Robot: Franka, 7 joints.
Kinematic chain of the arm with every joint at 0, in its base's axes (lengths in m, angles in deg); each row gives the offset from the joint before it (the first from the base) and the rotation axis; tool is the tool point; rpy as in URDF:
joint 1: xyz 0 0 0.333 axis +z
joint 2: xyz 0 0 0 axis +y
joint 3: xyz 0 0 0.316 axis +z
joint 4: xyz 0.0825 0 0 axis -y
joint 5: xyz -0.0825 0 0.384 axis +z
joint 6: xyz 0 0 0 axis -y
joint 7: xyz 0.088 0 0 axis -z
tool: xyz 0 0 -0.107 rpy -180 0 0
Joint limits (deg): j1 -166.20..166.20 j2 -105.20..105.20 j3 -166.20..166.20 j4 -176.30..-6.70 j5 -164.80..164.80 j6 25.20..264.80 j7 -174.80..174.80
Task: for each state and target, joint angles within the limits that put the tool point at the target. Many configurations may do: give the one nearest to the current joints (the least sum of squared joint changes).
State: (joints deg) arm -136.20 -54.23 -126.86 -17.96 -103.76 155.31 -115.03
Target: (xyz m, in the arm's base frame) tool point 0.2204 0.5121 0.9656
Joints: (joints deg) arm -128.26 -37.97 -123.66 -14.11 -103.85 162.57 -115.03
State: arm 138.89 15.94 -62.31 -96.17 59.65 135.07 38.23
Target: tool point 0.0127 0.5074 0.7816
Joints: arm 140.01 -20.78 -44.36 -97.82 59.17 123.80 38.23
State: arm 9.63 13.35 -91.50 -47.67 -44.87 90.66 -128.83
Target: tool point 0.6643 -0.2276 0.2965
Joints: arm 21.32 60.41 -50.42 -73.48 -35.29 91.46 -128.83
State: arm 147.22 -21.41 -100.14 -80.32 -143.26 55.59 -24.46
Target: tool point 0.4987 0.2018 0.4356
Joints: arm 146.95 -27.68 -104.51 -126.01 -128.98 45.83 -24.46
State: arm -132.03 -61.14 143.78 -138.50 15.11 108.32 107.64
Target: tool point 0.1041 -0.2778 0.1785
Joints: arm -141.11 -76.03 112.59 -153.52 6.91 106.15 107.64
